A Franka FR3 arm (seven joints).
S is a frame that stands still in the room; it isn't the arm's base.
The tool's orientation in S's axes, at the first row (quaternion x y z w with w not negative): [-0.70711 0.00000 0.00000 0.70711]
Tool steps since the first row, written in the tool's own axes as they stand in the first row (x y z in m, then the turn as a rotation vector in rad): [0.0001 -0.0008 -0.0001 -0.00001 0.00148 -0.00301]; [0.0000 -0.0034 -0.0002 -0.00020 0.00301 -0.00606]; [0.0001 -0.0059 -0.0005 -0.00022 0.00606 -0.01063]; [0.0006 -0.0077 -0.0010 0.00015 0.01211 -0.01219]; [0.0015 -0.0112 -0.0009 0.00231 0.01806 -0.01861]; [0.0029 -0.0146 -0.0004 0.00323 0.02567 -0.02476]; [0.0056 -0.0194 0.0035 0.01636 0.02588 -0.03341]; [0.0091 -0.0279 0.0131 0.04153 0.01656 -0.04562]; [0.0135 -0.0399 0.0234 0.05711 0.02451 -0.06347]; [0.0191 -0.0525 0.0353 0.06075 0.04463 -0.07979]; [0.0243 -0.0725 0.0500 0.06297 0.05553 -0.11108]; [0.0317 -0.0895 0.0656 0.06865 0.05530 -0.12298]
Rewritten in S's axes. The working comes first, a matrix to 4 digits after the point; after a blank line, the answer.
The tool's axes in the first row as the columns of a matrix, in S's axes (used below as rounded here):
[1.0000 0.0000 0.0000]
[0.0000 0.0000 1.0000]
[0.0000 -1.0000 0.0000]

[0.0001 -0.0001 0.0008 -0.00001 -0.00301 -0.00148]; [0.0000 -0.0002 0.0034 -0.00020 -0.00606 -0.00301]; [0.0001 -0.0005 0.0059 -0.00022 -0.01063 -0.00606]; [0.0006 -0.0010 0.0077 0.00015 -0.01219 -0.01211]; [0.0015 -0.0009 0.0112 0.00231 -0.01861 -0.01806]; [0.0029 -0.0004 0.0146 0.00323 -0.02476 -0.02567]; [0.0056 0.0035 0.0194 0.01636 -0.03341 -0.02588]; [0.0091 0.0131 0.0279 0.04153 -0.04562 -0.01656]; [0.0135 0.0234 0.0399 0.05711 -0.06347 -0.02451]; [0.0191 0.0353 0.0525 0.06075 -0.07979 -0.04463]; [0.0243 0.0500 0.0725 0.06297 -0.11108 -0.05553]; [0.0317 0.0656 0.0895 0.06865 -0.12298 -0.05530]
